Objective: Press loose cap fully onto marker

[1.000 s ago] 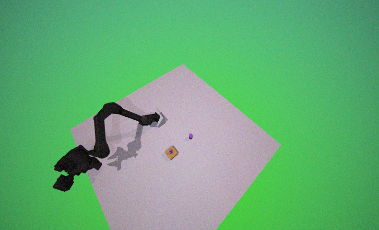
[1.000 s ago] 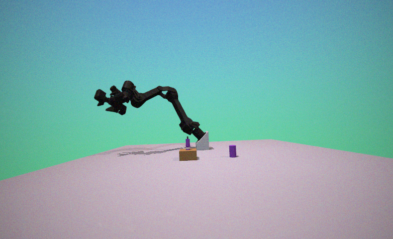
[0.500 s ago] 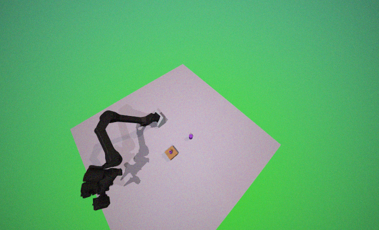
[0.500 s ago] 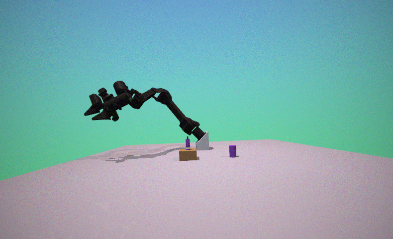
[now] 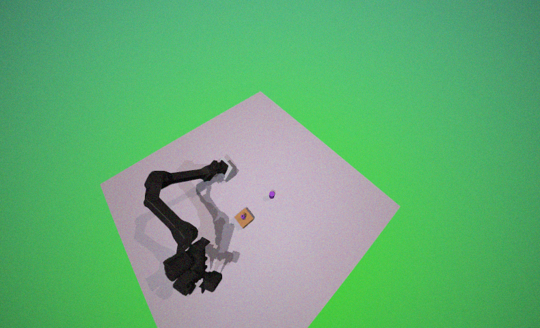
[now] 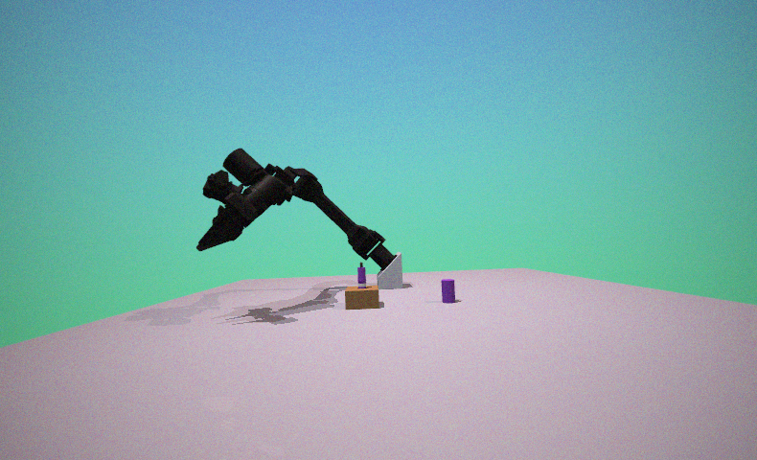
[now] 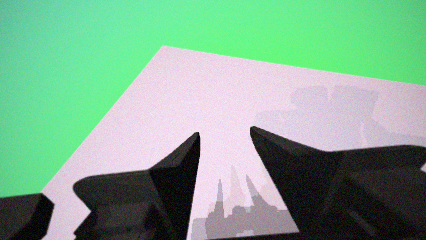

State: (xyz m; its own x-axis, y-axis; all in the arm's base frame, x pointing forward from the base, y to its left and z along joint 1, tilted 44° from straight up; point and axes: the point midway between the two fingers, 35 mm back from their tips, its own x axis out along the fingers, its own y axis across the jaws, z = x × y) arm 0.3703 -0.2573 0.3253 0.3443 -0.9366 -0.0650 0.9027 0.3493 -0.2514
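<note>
Now: the purple cap 60 mm behind my gripper tip, 510 mm to the left of it and 120 mm below it. The rest, counted from my gripper tip: purple marker: 90 mm behind, 320 mm to the left, 70 mm below; then orange-brown holder block: 90 mm behind, 320 mm to the left, 130 mm below.
</note>
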